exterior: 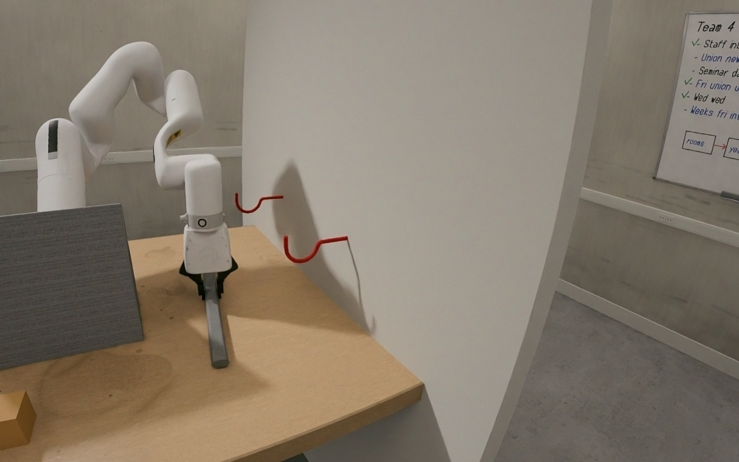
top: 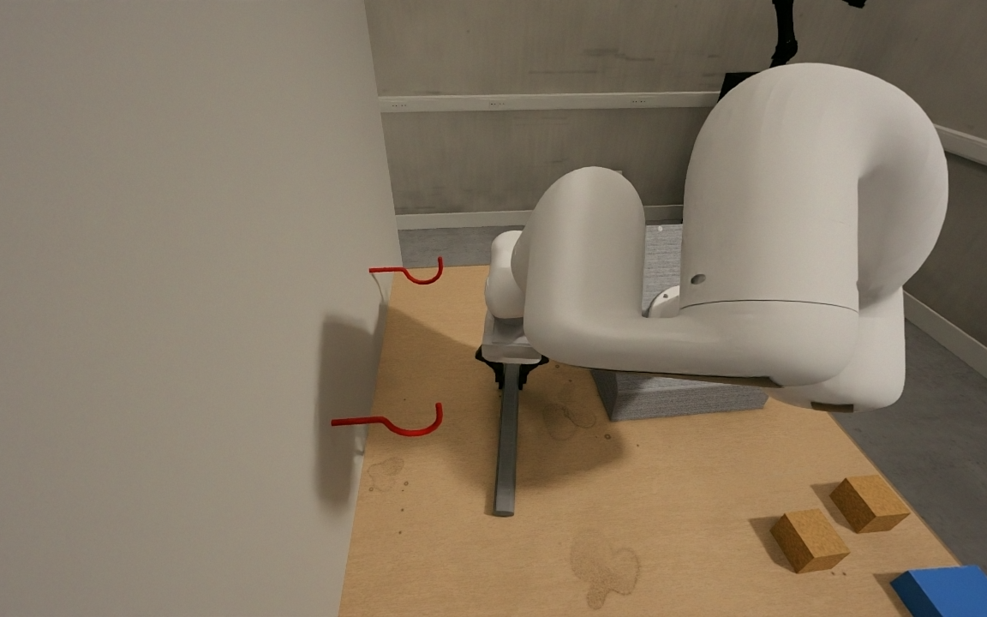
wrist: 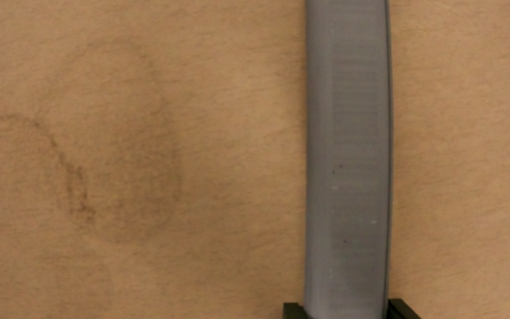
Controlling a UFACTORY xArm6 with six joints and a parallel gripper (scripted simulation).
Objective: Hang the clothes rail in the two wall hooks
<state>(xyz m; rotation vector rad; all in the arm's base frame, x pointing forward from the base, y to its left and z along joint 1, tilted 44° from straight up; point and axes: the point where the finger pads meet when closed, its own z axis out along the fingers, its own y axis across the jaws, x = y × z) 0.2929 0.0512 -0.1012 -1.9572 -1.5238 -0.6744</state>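
Now: hand 10 mm above the grey clothes rail. Also, from my hand: white wall: 280 mm ahead, 400 mm above; blue block: 460 mm behind, 430 mm to the left, 10 mm below.
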